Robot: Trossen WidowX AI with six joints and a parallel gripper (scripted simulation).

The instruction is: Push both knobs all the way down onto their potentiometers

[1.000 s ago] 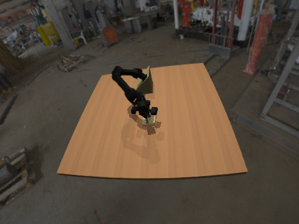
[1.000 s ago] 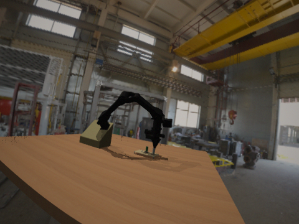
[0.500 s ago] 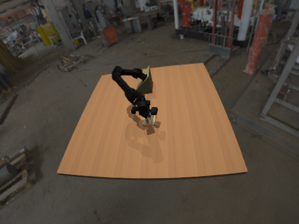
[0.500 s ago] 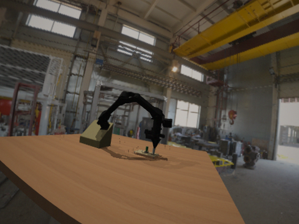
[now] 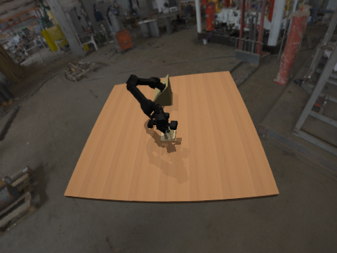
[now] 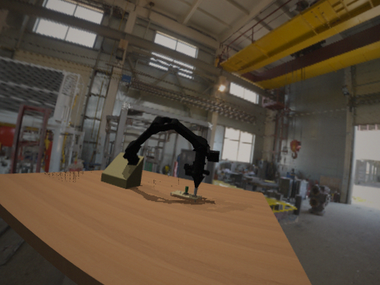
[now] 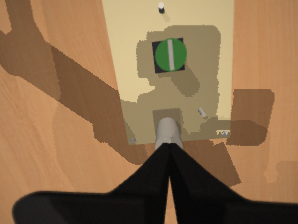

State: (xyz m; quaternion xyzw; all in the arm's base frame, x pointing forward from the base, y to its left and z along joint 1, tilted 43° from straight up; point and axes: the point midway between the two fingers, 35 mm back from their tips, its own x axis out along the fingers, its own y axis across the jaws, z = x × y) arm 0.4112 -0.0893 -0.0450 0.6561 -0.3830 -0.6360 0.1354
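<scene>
Right now my gripper tip is 20 mm above the grey knob.
</scene>
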